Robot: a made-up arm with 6 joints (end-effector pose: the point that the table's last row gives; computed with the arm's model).
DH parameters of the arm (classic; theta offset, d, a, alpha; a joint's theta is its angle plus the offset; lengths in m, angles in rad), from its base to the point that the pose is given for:
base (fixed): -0.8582 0 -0.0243 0
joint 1: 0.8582 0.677 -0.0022 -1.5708
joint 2: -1.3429 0 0.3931 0
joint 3: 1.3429 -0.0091 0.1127 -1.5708
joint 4: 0 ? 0.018 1.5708
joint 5: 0 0.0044 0.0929 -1.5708
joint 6: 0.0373 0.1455 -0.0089 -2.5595
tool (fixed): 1.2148 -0.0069 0 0
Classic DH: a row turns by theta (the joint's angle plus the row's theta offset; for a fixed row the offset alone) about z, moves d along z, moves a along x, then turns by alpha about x.
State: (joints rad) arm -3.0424 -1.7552 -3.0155 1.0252 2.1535 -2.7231
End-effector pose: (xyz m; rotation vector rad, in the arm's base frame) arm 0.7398 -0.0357 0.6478 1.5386 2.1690 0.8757
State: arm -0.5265 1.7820 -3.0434 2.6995 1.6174 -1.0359
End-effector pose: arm 0.7331 -0.3586 0.6033 -0.8106 2.9202 -0.3199
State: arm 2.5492 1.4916 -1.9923 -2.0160 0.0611 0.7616
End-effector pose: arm -0.6235 0.3387 0.1988 -0.1533 -0.0298 -1.2753
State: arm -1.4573 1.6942 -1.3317 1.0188 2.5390 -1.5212
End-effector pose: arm 0.1259 -0.2683 0.2677 -1.5518 2.5263 0.5610
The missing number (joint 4, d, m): 0.3542
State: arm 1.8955 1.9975 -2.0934 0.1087 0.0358 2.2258
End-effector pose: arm -0.1903 0.5762 -0.0473 0.4552 -0.4445 0.7008
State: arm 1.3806 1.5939 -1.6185 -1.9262 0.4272 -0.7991
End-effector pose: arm 0.0573 0.5056 0.0554 0.2076 -0.9431 -1.0276
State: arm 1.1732 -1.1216 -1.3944 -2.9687 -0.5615 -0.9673
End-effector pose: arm -0.0381 0.0189 1.2456 2.0668 -1.1306 -0.3383
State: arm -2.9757 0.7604 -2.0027 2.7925 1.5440 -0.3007
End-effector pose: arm -0.8203 -0.1470 0.9758 1.7605 2.2374 0.0063
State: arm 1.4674 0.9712 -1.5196 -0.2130 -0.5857 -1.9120
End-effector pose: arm 0.0468 0.8501 0.6035 0.6321 0.2909 -1.5499
